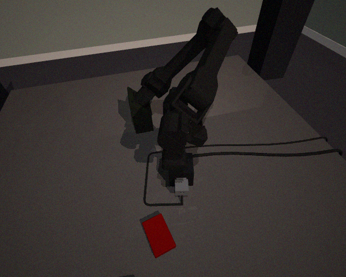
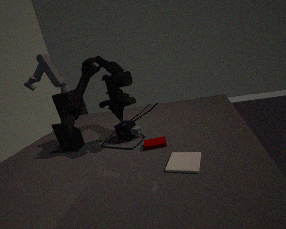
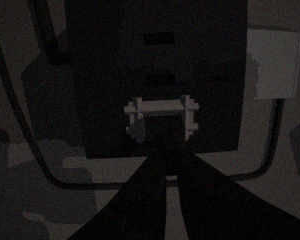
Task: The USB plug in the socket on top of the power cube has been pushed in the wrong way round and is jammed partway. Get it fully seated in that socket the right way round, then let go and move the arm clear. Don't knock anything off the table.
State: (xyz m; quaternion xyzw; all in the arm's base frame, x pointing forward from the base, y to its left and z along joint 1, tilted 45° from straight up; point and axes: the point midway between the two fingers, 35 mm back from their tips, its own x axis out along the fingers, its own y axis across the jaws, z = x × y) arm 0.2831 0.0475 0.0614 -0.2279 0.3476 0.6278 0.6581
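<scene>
The USB plug is 2 cm below my gripper tip. Also, from my gripper tip: white flat pad 31 cm ahead, 20 cm to the right, 10 cm below; then red block 18 cm ahead, 8 cm to the right, 9 cm below.
</scene>
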